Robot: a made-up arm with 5 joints.
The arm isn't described. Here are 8 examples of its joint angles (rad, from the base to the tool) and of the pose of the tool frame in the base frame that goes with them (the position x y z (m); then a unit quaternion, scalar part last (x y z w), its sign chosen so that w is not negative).
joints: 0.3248 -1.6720 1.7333 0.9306 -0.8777
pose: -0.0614 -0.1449 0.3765 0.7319 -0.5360 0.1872 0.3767
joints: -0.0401 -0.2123 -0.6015 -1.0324 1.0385
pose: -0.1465 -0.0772 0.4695 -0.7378 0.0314 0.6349 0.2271
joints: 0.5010 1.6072 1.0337 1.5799 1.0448
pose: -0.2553 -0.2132 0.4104 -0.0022 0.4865 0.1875 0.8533
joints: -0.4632 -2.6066 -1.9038 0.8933 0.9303
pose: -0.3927 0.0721 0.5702 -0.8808 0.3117 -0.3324 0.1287
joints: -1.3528 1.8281 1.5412 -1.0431 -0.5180
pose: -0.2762 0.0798 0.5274 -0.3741 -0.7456 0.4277 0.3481
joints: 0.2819 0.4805 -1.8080 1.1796 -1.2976
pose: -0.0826 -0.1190 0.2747 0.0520 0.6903 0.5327 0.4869
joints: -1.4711 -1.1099 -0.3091 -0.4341 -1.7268
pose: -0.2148 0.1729 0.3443 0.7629 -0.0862 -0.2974 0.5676
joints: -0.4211 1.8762 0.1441 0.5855 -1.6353
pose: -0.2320 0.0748 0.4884 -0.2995 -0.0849 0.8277 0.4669
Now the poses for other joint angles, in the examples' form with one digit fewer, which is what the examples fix.
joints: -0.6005 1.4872 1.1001 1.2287 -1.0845
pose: -0.341 0.111 0.450 0.315 0.055 -0.931 0.175
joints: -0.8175 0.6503 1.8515 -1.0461 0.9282
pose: -0.252 -0.079 0.395 -0.371 -0.677 -0.088 0.630
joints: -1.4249 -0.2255 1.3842 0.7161 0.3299
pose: -0.259 0.064 0.520 -0.545 -0.752 0.130 0.347
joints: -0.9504 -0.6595 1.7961 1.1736 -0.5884
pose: -0.286 -0.030 0.508 -0.108 -0.921 0.329 0.176
